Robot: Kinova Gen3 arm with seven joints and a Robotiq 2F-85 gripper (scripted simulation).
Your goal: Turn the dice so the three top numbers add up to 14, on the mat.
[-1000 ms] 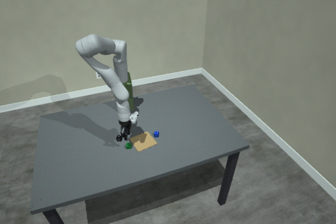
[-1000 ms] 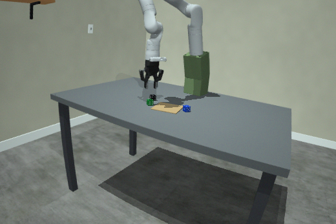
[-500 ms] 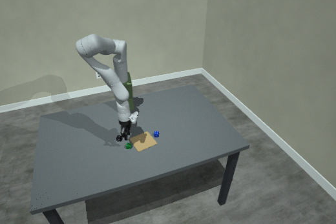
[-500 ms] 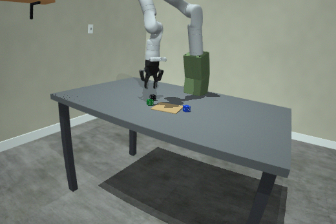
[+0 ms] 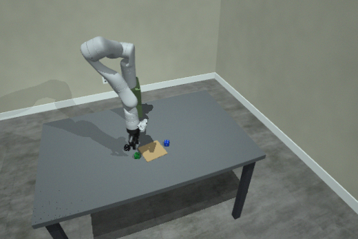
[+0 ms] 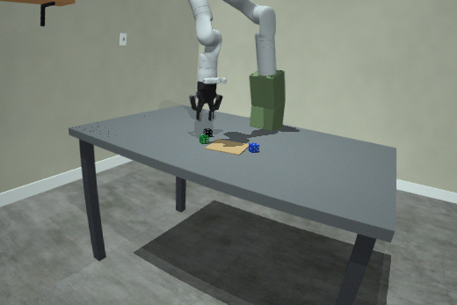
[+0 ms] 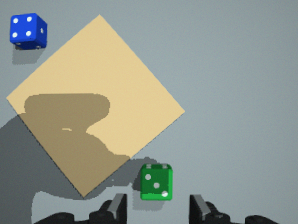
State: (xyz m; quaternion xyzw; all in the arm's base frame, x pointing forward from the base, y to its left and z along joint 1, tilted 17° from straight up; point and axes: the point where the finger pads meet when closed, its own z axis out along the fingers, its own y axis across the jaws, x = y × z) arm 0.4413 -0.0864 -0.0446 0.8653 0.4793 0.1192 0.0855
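Right now the green die is 90 mm below my hand. Also, from my hand: tan mat: 110 mm below, 100 mm to the left, 20 mm behind; then black die: 90 mm below, 90 mm behind, 40 mm to the right; then blue die: 200 mm to the left, 90 mm below, 40 mm behind.
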